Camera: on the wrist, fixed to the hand. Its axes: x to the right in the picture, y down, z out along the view.
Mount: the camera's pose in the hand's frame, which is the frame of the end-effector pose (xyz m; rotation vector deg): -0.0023 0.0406 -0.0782 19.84 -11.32 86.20
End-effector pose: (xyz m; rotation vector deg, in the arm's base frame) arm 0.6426 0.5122 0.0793 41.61 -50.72 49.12
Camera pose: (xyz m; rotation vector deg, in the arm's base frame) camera 0.6342 0.5948 0.0496 18.54 -84.20 133.52
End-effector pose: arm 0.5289 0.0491 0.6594 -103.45 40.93 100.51
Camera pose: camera 0.5577 -0.0341 0.6636 32.93 -119.72 -109.28
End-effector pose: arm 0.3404 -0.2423 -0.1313 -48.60 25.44 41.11
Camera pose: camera 0.3035 -0.2874 -0.1974 2.37 56.76 114.43
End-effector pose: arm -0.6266 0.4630 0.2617 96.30 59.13 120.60
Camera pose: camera -0.6893 0.4040 0.2806 -103.99 5.34 -69.93
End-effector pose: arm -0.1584 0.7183 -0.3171 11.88 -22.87 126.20
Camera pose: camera -0.1897 0.7210 -0.3994 -14.58 10.69 -141.63
